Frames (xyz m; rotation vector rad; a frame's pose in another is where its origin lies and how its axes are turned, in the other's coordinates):
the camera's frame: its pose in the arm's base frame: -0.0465 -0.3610 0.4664 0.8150 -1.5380 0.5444
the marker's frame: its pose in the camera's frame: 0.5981 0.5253 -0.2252 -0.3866 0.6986 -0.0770
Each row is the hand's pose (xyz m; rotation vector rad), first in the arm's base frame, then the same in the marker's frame.
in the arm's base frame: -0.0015 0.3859 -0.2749 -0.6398 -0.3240 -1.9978
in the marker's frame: -0.9286 0.0255 -1.1721 -1.8391 0.0541 -1.7869
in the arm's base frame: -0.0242 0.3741 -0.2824 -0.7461 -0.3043 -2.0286
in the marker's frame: -0.9493 0.0248 -1.1554 -1.9532 0.0655 -1.7677
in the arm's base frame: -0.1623 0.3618 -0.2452 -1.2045 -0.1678 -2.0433
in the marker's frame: -0.9969 0.0817 -1.0325 -2.4012 0.2080 -1.5864
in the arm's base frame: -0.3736 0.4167 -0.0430 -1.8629 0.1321 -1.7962
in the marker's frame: -0.9372 0.2486 -0.7935 2.8651 -0.5855 1.0373
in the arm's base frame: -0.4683 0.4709 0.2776 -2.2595 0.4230 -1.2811
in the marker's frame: -0.7173 0.3731 -0.5680 2.8170 -0.9914 0.3515
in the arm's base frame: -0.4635 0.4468 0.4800 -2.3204 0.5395 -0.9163
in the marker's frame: -0.5543 0.3705 -0.4455 2.7938 -1.2686 0.0109
